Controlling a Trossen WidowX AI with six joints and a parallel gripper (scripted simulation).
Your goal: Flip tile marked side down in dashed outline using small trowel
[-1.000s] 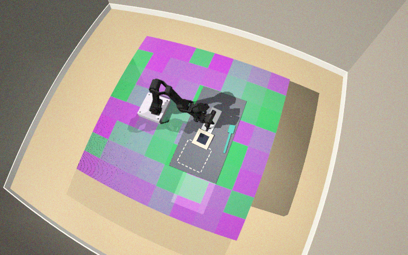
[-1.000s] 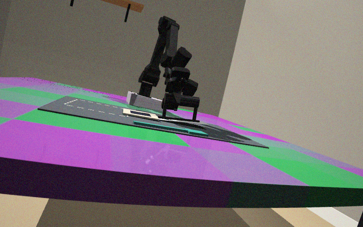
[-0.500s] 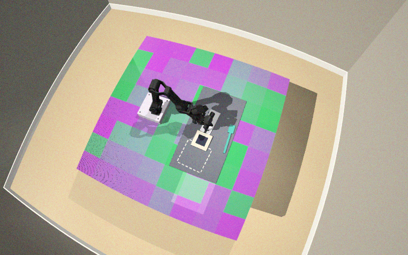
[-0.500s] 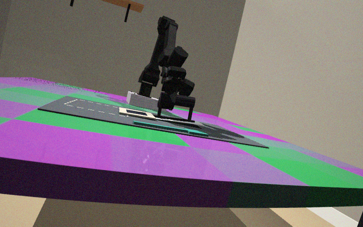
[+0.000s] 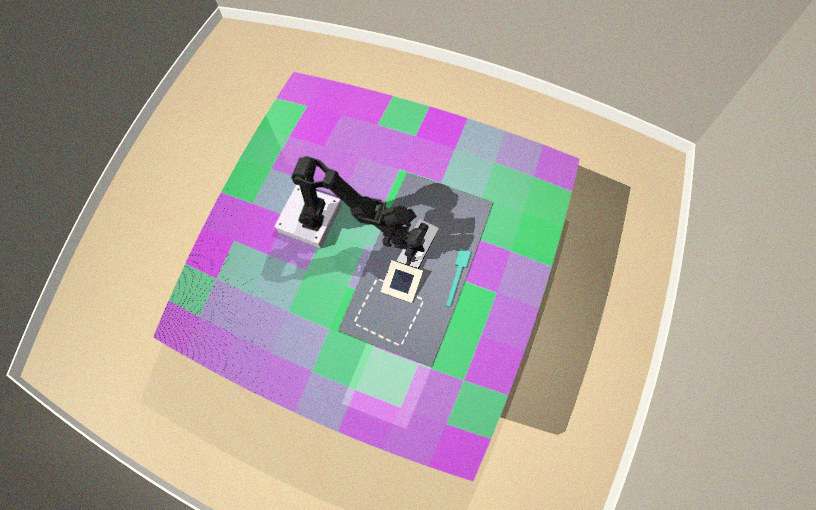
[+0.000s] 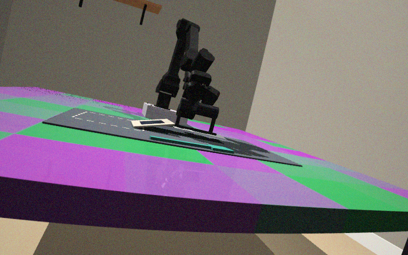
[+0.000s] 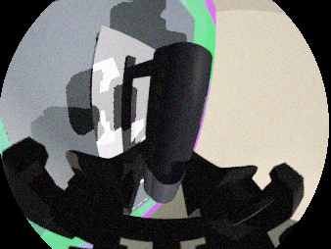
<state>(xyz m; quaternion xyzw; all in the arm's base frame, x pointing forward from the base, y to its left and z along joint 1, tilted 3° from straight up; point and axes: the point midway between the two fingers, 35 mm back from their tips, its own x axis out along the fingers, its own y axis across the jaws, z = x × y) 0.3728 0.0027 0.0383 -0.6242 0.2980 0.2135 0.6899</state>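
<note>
Now: gripper tip 80 mm above the grey mat and 30 mm to the left of it. Also, from my gripper tip: teal trowel-shaped tool (140 mm ahead, 60 mm below, 10 mm to the right); then small trowel (30 mm behind, 10 mm below); then tile (110 mm to the right, 50 mm below, 30 mm behind).
</note>
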